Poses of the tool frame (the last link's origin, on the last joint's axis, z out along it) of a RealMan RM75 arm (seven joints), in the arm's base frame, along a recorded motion.
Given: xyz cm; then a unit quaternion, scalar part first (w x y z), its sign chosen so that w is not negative.
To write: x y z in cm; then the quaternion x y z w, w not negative. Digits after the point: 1 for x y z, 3 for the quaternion.
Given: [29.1, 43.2, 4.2, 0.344, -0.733, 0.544, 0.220]
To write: [29.1, 43.2, 4.2, -0.733, 0.544, 0.220, 0.344]
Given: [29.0, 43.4, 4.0, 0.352, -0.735, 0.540, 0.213]
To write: [29.0, 43.4, 4.0, -0.735, 0.540, 0.213, 0.352]
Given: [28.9, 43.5, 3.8, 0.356, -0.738, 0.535, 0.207]
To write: [28.9, 43.5, 3.8, -0.738, 0.535, 0.207, 0.356]
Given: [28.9, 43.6, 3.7, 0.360, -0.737, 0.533, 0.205]
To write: [28.9, 43.6, 3.7, -0.737, 0.533, 0.205, 0.360]
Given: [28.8, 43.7, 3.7, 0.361, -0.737, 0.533, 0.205]
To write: [28.8, 43.7, 3.7, -0.737, 0.533, 0.205, 0.361]
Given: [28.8, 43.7, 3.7, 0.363, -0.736, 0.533, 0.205]
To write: [28.8, 43.7, 3.7, -0.736, 0.533, 0.205, 0.363]
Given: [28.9, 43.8, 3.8, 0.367, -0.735, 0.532, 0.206]
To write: [28.9, 43.8, 3.8, -0.735, 0.532, 0.206, 0.367]
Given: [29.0, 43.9, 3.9, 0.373, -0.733, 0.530, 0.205]
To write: [29.0, 43.9, 3.9, -0.733, 0.530, 0.205, 0.373]
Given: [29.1, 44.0, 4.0, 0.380, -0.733, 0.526, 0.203]
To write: [29.1, 44.0, 4.0, -0.733, 0.526, 0.203, 0.380]
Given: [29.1, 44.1, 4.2, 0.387, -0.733, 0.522, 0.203]
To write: [29.1, 44.1, 4.2, -0.733, 0.522, 0.203, 0.387]
